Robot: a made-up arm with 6 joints.
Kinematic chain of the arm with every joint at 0, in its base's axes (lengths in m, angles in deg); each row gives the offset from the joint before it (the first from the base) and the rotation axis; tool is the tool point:
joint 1: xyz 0 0 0.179 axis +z
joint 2: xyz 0 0 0 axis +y
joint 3: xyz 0 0 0.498 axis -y
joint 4: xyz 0 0 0 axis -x
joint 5: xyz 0.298 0 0 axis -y
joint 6: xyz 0 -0.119 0 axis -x
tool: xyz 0 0 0
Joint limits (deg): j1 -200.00..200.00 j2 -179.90..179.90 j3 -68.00..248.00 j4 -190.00..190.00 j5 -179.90..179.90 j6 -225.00..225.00
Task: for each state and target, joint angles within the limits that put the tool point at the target. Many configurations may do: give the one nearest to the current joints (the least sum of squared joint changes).
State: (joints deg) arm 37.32 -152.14 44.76 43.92 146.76 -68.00
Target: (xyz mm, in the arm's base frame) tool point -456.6 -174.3 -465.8
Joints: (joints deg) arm 12.99 -148.38 58.10 55.61 146.76 -68.00
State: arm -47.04 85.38 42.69 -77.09 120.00 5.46
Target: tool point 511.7 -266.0 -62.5
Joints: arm -25.83 82.15 28.77 -82.03 120.00 5.46
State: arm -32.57 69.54 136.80 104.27 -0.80 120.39
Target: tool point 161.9 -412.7 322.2
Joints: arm -69.51 110.80 183.05 93.48 -0.80 120.39
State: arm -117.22 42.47 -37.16 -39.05 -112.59 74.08
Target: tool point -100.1 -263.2 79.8
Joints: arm -95.73 74.38 -39.84 -51.96 -112.59 74.08
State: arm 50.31 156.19 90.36 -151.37 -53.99 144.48
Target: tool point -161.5 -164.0 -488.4
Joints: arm 66.85 174.97 44.35 -134.90 -53.99 144.48
